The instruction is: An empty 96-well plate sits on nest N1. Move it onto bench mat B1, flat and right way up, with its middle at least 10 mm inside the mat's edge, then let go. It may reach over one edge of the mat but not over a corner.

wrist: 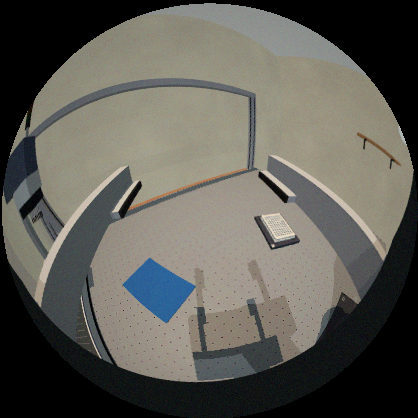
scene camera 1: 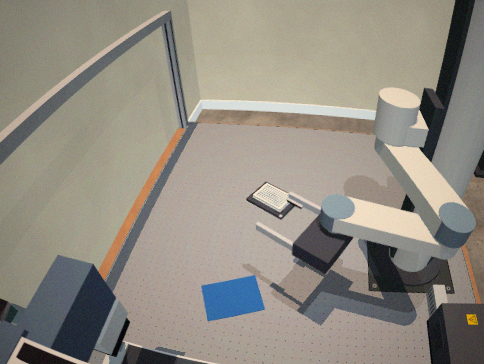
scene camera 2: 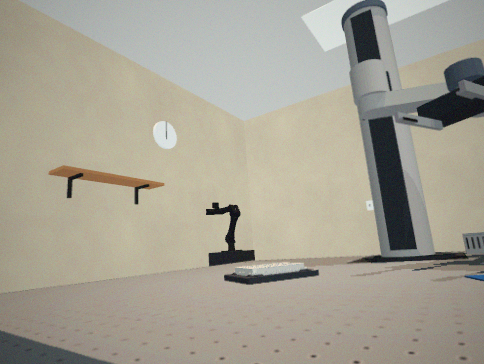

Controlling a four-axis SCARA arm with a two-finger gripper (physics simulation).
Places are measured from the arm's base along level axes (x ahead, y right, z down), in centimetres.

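Where they show: gripper, between the fingertips: (wrist: 199,166) (scene camera 1: 273,209) (scene camera 2: 426,103); arm's base, origin of its link: (scene camera 1: 407,257).
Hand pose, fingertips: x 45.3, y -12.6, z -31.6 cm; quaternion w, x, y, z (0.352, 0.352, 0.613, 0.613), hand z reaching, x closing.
Things, the pixels of their top centre, and the offset from my fingertips. "pt": a spot on its surface instead. Level surfaces: height alone.
- white 96-well plate, centre of its top: (scene camera 2: 269,265) (wrist: 277,224) (scene camera 1: 273,195) dx +4.6, dy +33.6, dz +27.7 cm
- dark nest N1, centre of its top: (scene camera 2: 269,270) (wrist: 276,226) (scene camera 1: 273,197) dx +4.6, dy +33.6, dz +28.8 cm
- blue bench mat B1, height of its surface: dz +30.1 cm
- grey-blue machine, a spot on its surface: (scene camera 1: 65,305) pt dx +25.6, dy -42.4, dz -18.4 cm
- dark box with a yellow warning label, a spot on its surface: (scene camera 1: 457,332) pt dx -52.1, dy -21.2, dz +18.8 cm
- metal frame, a spot on its surface: (scene camera 1: 175,75) (wrist: 251,130) pt dx +56.0, dy +81.1, dz +1.3 cm
The white 96-well plate (scene camera 1: 270,195) (scene camera 2: 270,269) (wrist: 278,226) lies flat on the dark nest N1 (scene camera 1: 278,214) (scene camera 2: 272,278) (wrist: 285,244). The blue bench mat B1 (scene camera 1: 233,298) (wrist: 159,290) lies flat on the table, with nothing on it; a sliver of the mat (scene camera 2: 476,277) shows at the right edge of scene camera 2. My gripper (scene camera 1: 274,212) (scene camera 2: 432,103) (wrist: 199,166) is open and empty, its fingers well apart. It hangs high above the table. In scene camera 1 one fingertip overlaps the plate's right end, but the wrist view shows the plate far below the fingers.
A grey-blue machine (scene camera 1: 65,305) (wrist: 22,162) stands at the left. A dark box with a yellow warning label (scene camera 1: 457,332) stands at the front right, near the arm's base. A metal frame (scene camera 1: 175,75) (wrist: 252,130) rises along the table's far left edge.
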